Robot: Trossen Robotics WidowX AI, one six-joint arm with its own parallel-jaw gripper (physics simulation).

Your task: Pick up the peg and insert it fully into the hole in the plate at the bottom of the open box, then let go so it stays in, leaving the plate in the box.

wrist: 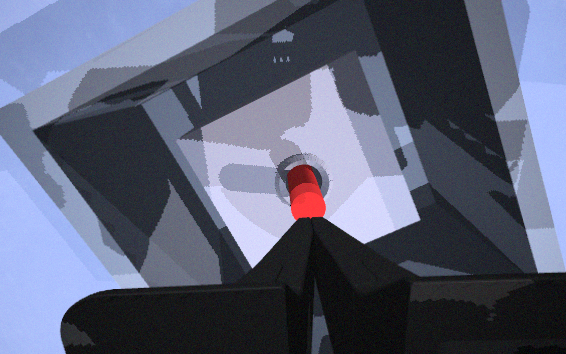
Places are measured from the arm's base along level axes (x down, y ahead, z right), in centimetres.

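Pixels of known places: gripper, fingertip midpoint: (310, 229).
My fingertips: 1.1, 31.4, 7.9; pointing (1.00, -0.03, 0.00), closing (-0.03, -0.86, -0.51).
Note:
Behind a point stands the place of what it marks, as x, y, z.
The red peg (307, 192) {2.7, 30.9, 8.5} stands in the round hole at the middle of the pale square plate (250, 212) {5.7, 34.2, 8.1}, a little tilted in view, with its upper part sticking out toward the camera. The ring-shaped rim of the hole (324, 179) {5.6, 30.2, 7.6} shows around it. The plate lies at the bottom of the open box (95, 180) {2.8, 37.5, 13.5}. My gripper (310, 229) {1.1, 31.4, 7.9} is shut and empty. Its closed tips point at the peg's top end, meeting its lower edge in the view; whether they touch it I cannot tell. How deep the peg sits in the hole is hidden.
Dark, tall box walls (425, 60) {5.5, 23.8, 9.8} surround the plate on all sides, with a lighter rim (510, 100) {1.7, 23.5, 7.9} at the right. Shadows fall over the plate and walls. A bluish surface (30, 235) {11.5, 49.7, 13.3} shows outside the box.

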